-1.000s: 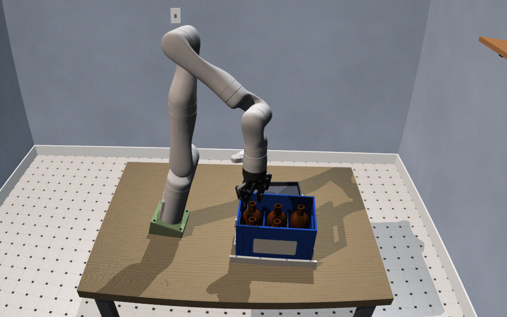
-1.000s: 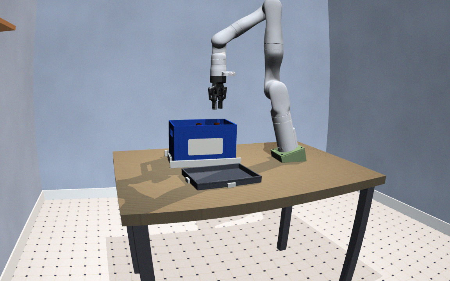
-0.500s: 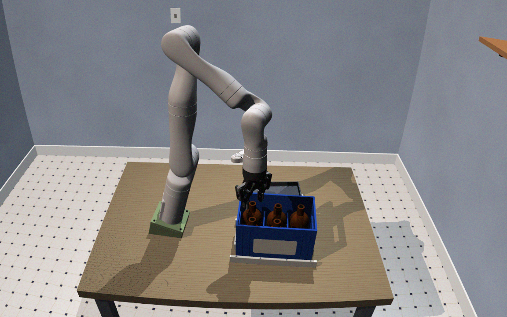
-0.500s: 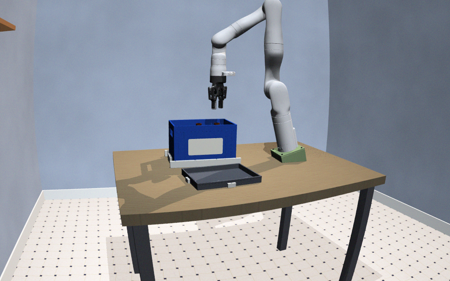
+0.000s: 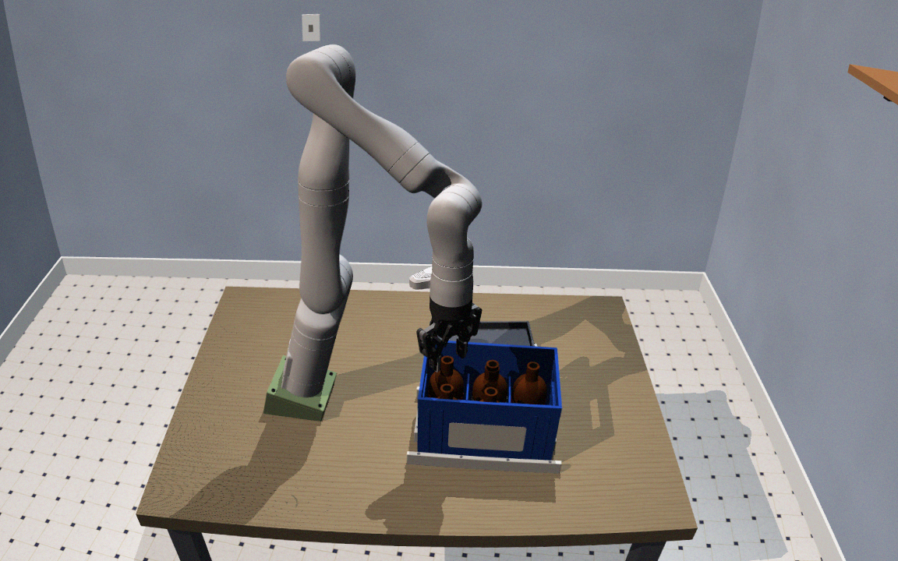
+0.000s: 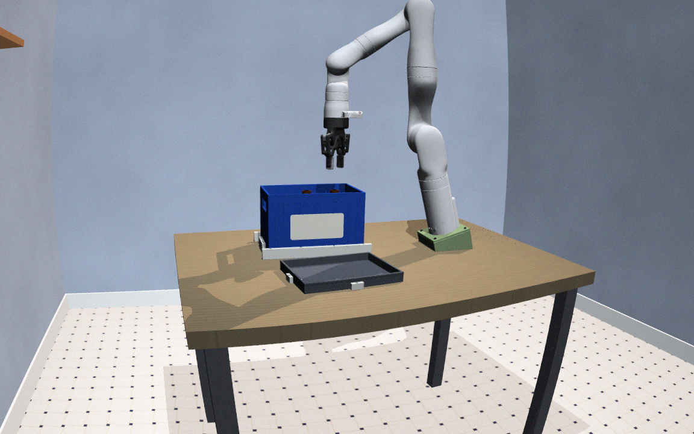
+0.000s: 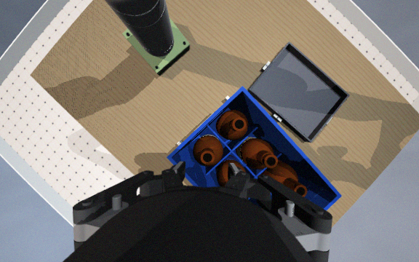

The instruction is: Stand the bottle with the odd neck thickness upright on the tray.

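My gripper is now 9 cm short of the blue crate, 3 cm to the right of it and 16 cm above it. Also, from my hand: dark grey tray: 12 cm ahead, 30 cm to the left, 23 cm below.
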